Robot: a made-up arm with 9 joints. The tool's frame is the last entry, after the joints. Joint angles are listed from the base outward.
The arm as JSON. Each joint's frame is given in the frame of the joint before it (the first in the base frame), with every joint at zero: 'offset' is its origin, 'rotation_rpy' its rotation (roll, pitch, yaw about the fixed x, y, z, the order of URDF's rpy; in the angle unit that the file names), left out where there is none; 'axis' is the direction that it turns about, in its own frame. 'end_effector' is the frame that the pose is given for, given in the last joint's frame.
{
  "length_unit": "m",
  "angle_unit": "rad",
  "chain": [
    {
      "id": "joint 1",
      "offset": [
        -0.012,
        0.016,
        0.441
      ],
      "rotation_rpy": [
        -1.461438,
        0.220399,
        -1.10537
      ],
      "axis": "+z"
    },
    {
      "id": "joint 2",
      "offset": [
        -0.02,
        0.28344,
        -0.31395
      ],
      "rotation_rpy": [
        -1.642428,
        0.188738,
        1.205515
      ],
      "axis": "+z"
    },
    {
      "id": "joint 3",
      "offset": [
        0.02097,
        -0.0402,
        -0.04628
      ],
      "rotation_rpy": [
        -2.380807,
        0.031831,
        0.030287
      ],
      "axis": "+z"
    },
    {
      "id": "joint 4",
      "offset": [
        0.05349,
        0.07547,
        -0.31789
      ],
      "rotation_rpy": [
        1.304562,
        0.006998,
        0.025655
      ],
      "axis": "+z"
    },
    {
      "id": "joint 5",
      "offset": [
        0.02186,
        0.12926,
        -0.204
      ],
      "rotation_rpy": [
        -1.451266,
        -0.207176,
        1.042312
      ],
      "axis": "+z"
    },
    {
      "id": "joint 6",
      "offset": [
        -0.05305,
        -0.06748,
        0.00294
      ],
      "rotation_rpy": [
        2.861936,
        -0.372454,
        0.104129
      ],
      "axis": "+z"
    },
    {
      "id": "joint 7",
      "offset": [
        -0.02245,
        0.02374,
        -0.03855
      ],
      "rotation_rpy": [
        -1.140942,
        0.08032,
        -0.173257
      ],
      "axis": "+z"
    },
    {
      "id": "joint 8",
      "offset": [
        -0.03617,
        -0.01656,
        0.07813
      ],
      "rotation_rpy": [
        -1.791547,
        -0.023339,
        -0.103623
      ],
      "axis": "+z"
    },
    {
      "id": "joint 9",
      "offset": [
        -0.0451,
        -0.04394,
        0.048
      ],
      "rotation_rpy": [
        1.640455,
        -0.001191,
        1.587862
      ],
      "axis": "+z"
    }
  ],
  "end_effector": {
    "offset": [
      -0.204,
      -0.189,
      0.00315
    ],
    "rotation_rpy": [
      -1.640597,
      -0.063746,
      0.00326
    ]
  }
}
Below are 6 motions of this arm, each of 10 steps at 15 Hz.
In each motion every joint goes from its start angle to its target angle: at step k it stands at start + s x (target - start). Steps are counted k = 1, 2, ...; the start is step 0. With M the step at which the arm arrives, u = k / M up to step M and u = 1 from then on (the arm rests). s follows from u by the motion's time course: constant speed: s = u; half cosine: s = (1 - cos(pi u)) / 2; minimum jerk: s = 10 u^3 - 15 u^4 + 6 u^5.
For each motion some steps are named. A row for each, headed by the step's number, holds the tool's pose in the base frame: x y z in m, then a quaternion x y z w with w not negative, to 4 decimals.
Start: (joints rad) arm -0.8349 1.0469 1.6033 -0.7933 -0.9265 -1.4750 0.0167 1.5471 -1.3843
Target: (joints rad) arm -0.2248 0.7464 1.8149 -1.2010 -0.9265 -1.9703 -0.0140 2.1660 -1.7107
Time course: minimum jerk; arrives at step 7
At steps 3, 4, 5, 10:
3: 0.3301 -0.0067 0.1522 0.6185 0.1086 -0.7622 0.1575
4: 0.2855 0.1345 0.1717 0.5846 0.3501 -0.6992 0.2165
5: 0.2311 0.2246 0.2214 0.5425 0.5404 -0.5957 0.2426
10: 0.1936 0.2647 0.2640 0.5075 0.6504 -0.5075 0.2486

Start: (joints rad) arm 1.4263 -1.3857 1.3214 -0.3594 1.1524 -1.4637 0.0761 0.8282 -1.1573
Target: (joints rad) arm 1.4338 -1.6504 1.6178 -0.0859 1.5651 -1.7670 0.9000 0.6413 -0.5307
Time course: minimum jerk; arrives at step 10
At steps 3, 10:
3: -0.6518 -0.4037 0.5228 -0.8630 0.0858 -0.0520 0.4951
10: -0.8310 -0.2906 0.6838 -0.9338 0.1773 0.0627 0.3045

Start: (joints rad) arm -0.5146 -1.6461 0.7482 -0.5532 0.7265 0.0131 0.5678 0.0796 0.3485
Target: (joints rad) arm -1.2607 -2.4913 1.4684 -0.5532 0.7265 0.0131 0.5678 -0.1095 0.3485
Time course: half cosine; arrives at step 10
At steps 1, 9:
1: -0.0691 0.1550 0.5707 -0.0076 0.9761 -0.1961 0.0938
9: -0.6831 -0.1166 0.4319 -0.3270 0.6670 -0.1362 0.6555

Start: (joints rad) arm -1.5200 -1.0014 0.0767 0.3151 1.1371 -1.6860 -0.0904 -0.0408 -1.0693
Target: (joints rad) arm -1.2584 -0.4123 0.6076 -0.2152 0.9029 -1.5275 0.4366 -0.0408 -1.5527
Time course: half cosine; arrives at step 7
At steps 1, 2, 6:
1: -0.2021 0.2228 0.6377 0.8922 -0.3097 -0.0923 0.3154
2: -0.1952 0.1805 0.6583 0.9147 -0.2517 -0.0962 0.3014
6: -0.1048 -0.0936 0.6848 0.9850 0.0428 -0.0759 0.1492

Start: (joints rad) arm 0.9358 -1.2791 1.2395 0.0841 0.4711 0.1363 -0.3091 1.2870 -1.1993
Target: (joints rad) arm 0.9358 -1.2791 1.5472 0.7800 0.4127 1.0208 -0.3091 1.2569 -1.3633
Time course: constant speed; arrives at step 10
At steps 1, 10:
1: -0.4536 -0.0526 0.2928 -0.3521 -0.2114 -0.1659 0.8965
10: -0.3746 0.2862 0.4845 0.0491 0.0142 -0.5955 0.8017

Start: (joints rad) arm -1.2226 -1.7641 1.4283 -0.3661 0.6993 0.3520 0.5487 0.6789 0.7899
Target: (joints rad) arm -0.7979 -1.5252 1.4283 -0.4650 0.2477 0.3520 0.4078 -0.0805 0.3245
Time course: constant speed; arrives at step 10
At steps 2, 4, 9, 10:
2: -0.3963 0.1019 0.4739 0.0703 0.7962 -0.2521 0.5455
4: -0.3399 0.1296 0.4690 0.0093 0.8638 -0.2451 0.4401
9: -0.2288 0.2156 0.4060 -0.1604 0.9583 -0.1919 0.1386
10: -0.2172 0.2366 0.3872 -0.1973 0.9614 -0.1760 0.0756

